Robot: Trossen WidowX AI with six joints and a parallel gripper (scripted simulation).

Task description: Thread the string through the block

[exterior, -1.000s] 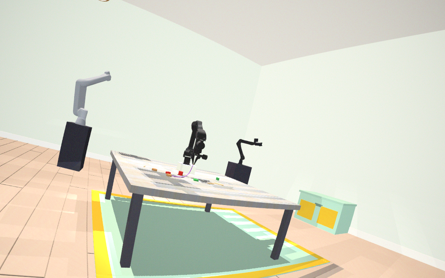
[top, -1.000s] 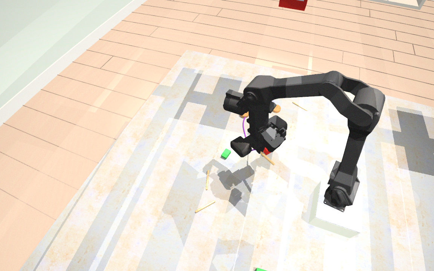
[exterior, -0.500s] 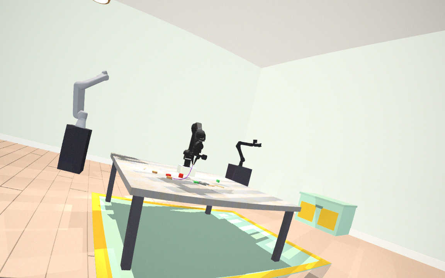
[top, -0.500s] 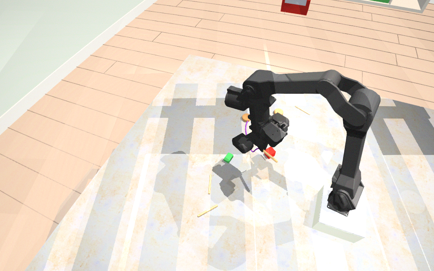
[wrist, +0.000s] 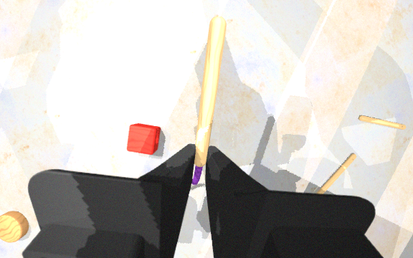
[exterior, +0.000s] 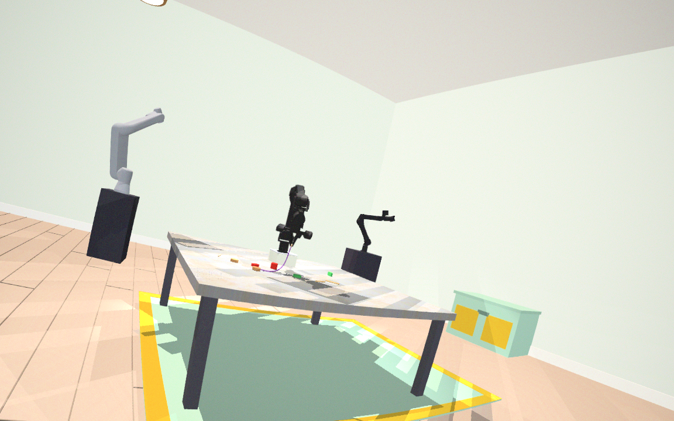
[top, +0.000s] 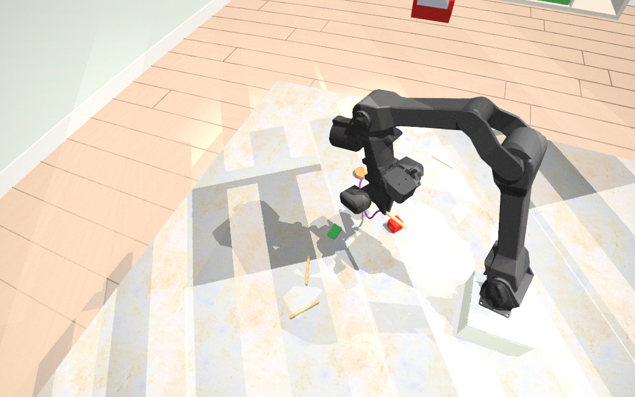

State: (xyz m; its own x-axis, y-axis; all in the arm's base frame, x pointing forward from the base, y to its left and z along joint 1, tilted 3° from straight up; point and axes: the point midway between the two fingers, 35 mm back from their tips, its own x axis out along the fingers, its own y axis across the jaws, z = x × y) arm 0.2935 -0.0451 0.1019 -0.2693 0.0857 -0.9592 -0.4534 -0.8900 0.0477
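Now: gripper tip 130 mm above the green block, 120 mm short of it and 30 mm to the right of it. From my gripper tip the other things lie so: flat red block (180 mm to the right, 130 mm below, 40 mm ahead); red wooden block (120 mm below, 60 mm to the right, 20 mm behind); thin wooden stick (10 mm to the left, 10 mm behind, 10 mm above).
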